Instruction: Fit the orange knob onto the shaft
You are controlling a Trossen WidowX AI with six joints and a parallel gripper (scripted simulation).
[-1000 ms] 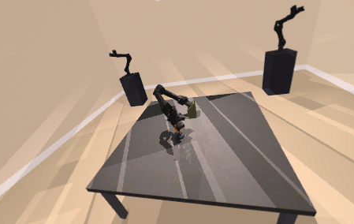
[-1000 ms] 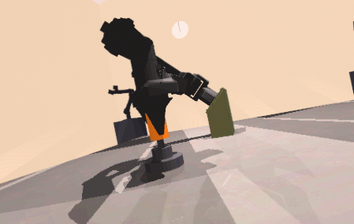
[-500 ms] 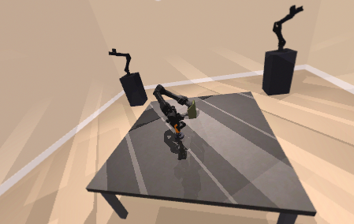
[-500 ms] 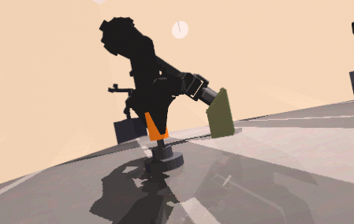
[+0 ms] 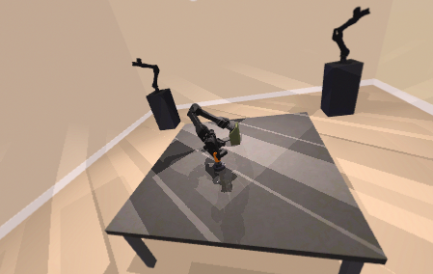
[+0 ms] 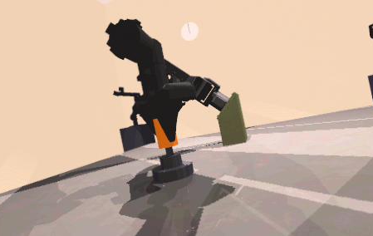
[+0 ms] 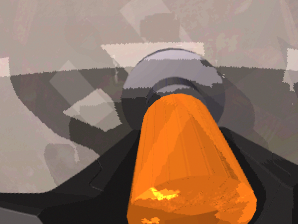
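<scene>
Now: gripper tip 2 cm below the orange knob. From my gripper tip the other things lie so: pedestal (4 cm below).
</scene>
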